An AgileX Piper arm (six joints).
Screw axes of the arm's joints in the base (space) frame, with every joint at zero. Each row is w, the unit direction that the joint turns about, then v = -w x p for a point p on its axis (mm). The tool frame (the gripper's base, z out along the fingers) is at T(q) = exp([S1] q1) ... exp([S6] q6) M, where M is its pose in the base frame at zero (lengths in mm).
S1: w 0 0 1 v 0 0 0
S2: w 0 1 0 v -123 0 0
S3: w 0 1 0 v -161.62 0 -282.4
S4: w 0.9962 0 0.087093 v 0 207.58 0
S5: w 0 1 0 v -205.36 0 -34.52
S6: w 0.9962 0 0.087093 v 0 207.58 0
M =
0.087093 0 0.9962 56.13
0 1 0 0
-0.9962 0 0.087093 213.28
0 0 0 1
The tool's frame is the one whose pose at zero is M.
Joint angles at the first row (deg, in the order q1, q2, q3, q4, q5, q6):
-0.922, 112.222, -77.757, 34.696, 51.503, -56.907
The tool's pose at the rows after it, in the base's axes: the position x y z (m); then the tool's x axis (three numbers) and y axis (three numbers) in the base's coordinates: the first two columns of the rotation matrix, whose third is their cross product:
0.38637 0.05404 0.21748 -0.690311 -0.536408 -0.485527 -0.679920 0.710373 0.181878
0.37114 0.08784 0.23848 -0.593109 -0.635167 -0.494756 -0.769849 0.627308 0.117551
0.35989 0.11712 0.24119 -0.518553 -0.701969 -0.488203 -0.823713 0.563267 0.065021
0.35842 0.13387 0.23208 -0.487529 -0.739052 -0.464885 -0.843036 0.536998 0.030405
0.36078 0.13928 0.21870 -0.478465 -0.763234 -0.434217 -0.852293 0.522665 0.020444
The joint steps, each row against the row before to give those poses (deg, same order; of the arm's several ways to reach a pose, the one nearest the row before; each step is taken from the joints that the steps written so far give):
2.902, -3.662, -1.512, -1.041, 2.236, 0.482
5.649, -3.493, 0.077, -2.971, 0.738, 0.137
5.241, -1.180, 0.865, -2.656, -1.773, 0.582
3.132, 1.140, 0.198, -2.826, -2.250, 1.448
1.043, 1.871, 0.090, -1.823, -1.066, 0.359

